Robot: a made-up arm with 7 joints.
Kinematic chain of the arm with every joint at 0, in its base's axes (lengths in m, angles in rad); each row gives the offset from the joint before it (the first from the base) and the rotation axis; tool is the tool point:
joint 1: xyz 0 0 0 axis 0 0.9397 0.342
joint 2: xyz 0 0 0 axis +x
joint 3: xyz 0 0 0 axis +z
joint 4: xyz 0.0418 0 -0.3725 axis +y
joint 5: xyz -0.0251 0 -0.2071 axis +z
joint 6: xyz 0 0 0 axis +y
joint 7: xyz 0 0 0 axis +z
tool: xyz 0 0 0
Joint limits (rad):
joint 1: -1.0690..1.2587
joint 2: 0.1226..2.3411
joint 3: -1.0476..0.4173
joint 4: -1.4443..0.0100
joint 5: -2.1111..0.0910
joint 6: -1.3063..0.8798
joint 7: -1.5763..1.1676
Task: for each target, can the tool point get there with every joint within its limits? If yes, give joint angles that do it. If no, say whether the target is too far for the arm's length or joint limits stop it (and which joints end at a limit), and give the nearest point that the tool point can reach.
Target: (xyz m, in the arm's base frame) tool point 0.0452 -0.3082 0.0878
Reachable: no: joint limits stop it (at a limit: joint 1, joint 2, joint 4) | nearest point 0.3903 -0.2536 -0.1494 | short by 0.422 m
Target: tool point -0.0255 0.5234 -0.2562
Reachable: yes | joints 0.1799 1.1673 -0.5188 -0.1962 -0.4964 -0.8526 0.1896
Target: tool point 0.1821 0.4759 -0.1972
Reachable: yes | joints 0.0521 1.2043 -0.0302 -0.9818 -0.0954 -1.0443 -0.0543
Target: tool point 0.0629 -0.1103 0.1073
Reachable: no: joint limits stop it (at a limit: joint 1, joint 2, joint 4) | nearest point 0.4494 -0.1832 -0.0586 | short by 0.427 m
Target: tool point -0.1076 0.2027 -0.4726
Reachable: yes | joints 0.6457 0.3927 0.0364 -1.1744 -0.2825 -0.3849 -0.6171
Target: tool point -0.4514 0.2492 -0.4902
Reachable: no: too far | nearest point -0.3702 0.2044 -0.4020 | short by 0.128 m
